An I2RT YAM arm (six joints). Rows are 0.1 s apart.
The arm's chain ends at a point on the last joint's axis. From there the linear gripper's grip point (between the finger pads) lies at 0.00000 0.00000 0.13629 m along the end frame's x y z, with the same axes.
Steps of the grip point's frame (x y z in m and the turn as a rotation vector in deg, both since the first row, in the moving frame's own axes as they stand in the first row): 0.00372, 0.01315, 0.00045, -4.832, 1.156, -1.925; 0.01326, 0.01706, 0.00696, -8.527, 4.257, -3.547; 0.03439, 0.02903, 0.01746, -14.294, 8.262, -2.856; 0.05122, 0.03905, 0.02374, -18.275, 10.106, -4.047; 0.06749, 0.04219, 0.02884, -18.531, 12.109, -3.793
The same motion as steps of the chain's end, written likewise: 0.00078, 0.00172, 0.00096, -4.832, 1.156, -1.925; 0.00256, -0.00280, 0.00884, -8.527, 4.257, -3.547; 0.01417, -0.00400, 0.02308, -14.294, 8.262, -2.856; 0.02621, -0.00259, 0.03269, -18.275, 10.106, -4.047; 0.03798, 0.00017, 0.03888, -18.531, 12.109, -3.793
